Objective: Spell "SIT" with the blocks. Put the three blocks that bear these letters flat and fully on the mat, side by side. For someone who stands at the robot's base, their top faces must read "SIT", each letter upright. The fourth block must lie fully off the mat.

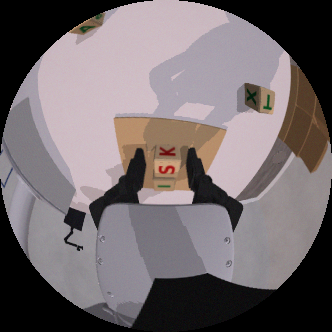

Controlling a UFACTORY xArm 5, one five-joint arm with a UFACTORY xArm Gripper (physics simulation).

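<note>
My gripper [165, 155] is open, with its black fingers apart on either side of a wooden block [166, 166]. A gap shows between each finger and that block. The block shows a red S and a red K on two faces and is over the tan mat [210, 137]. A block with a green I [164, 185] shows close against the S side, near the mat edge; most of it is hidden. A block with a green T and X [259, 98] stands off the mat at the upper right. A block with a green A [87, 27] is off the mat at the upper left, partly cut off.
The white table [90, 85] surrounds the mat, with arm shadows across it. A brown tiled object [306, 117] is at the right edge. A grey panel [37, 145] and a black hook-like part [74, 220] are at the left.
</note>
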